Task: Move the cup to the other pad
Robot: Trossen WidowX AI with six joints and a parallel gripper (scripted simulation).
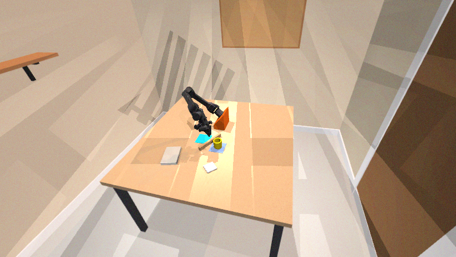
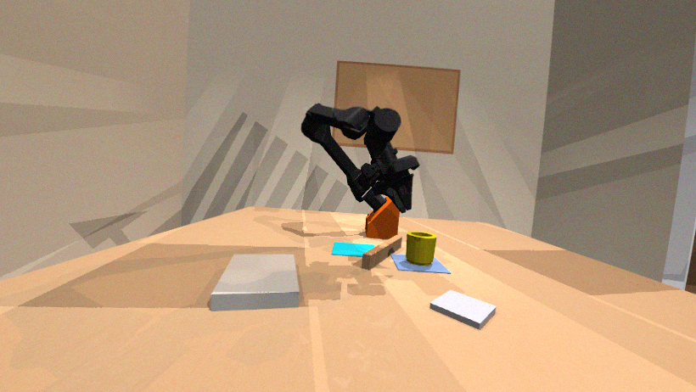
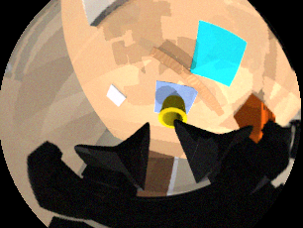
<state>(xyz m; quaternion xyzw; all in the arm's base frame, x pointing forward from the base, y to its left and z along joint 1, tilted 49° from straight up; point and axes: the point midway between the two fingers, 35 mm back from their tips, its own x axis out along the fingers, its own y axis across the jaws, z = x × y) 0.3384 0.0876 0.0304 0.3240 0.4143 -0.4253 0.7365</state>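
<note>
My gripper tip is now 9 cm above the yellow cup, 4 cm to the right of it and 3 cm past it. From my gripper tip the other things lie so: cyan pad (14 cm below, 12 cm to the right, 9 cm behind); then brown wooden bar (12 cm below, 6 cm behind, 4 cm to the right); then blue-grey pad (14 cm below, 4 cm to the left, 2 cm behind).
</note>
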